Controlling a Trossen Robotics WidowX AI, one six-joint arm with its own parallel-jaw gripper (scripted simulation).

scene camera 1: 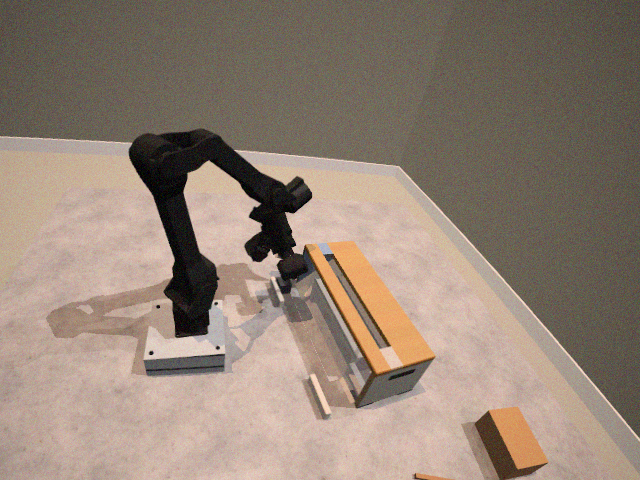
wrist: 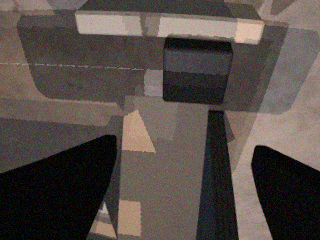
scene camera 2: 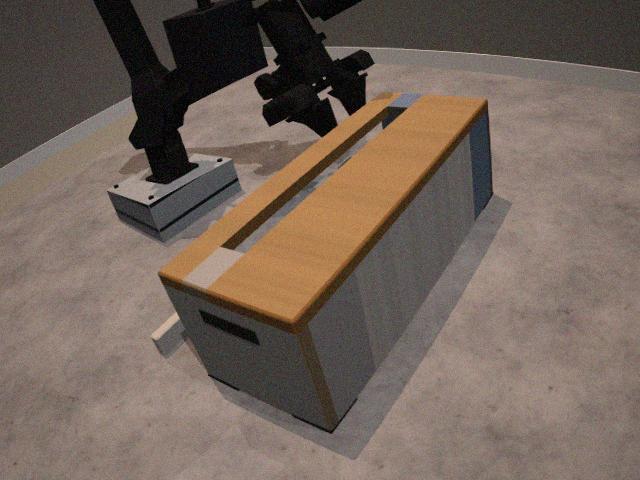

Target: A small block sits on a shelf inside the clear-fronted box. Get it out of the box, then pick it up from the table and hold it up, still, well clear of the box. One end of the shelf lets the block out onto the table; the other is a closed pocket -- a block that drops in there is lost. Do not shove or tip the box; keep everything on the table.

Note:
The pictures show: the gripper, a clear-fronted box and a dark block.
The gripper shows as well in scene camera 1 and in the wrist view.

